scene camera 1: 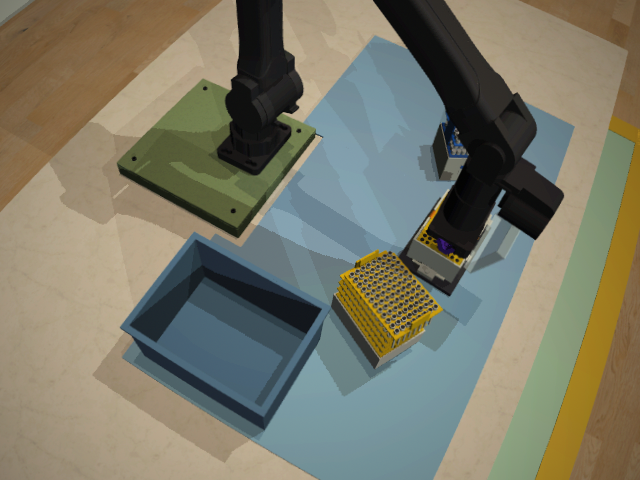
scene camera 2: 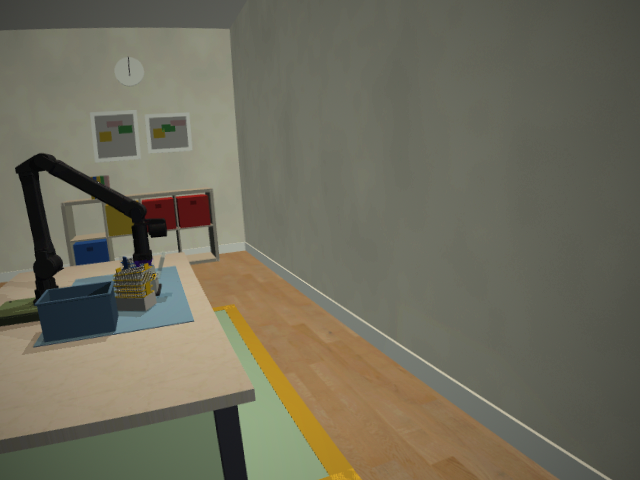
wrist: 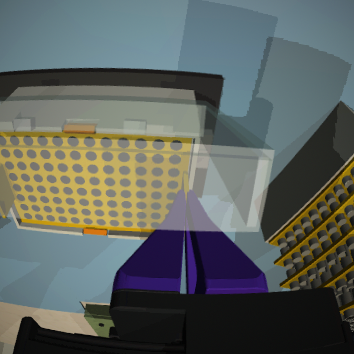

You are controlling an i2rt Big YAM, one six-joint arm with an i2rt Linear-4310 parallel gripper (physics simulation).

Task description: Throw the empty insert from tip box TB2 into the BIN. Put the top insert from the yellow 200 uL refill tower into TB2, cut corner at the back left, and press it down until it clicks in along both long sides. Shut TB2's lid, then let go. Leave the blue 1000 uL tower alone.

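TB2 (scene camera 1: 434, 260) stands on a dark base, its translucent lid (scene camera 1: 507, 238) (scene camera 2: 161, 262) (wrist: 264, 197) raised on the side away from the arm's mount. A yellow insert (scene camera 1: 426, 238) (wrist: 95, 180) lies in TB2; no raised tips show in its holes. My gripper (scene camera 1: 445, 245) (wrist: 186, 194) is shut, its purple fingertips together over the insert's end nearest the yellow tower, seen through the lid in the wrist view. Whether they touch the insert is unclear. The yellow refill tower (scene camera 1: 390, 297) (scene camera 2: 135, 283) (wrist: 320, 225) has tips in its top insert. The BIN (scene camera 1: 297, 289) (scene camera 2: 77, 319) looks empty inside.
The blue 1000 uL tower (scene camera 1: 447, 165) stands beyond TB2, partly hidden by the arm. The green mounting plate (scene camera 1: 180, 124) carries the arm. The yellow tower stands between the BIN and TB2, close to both, on the blue mat (scene camera 1: 403, 403).
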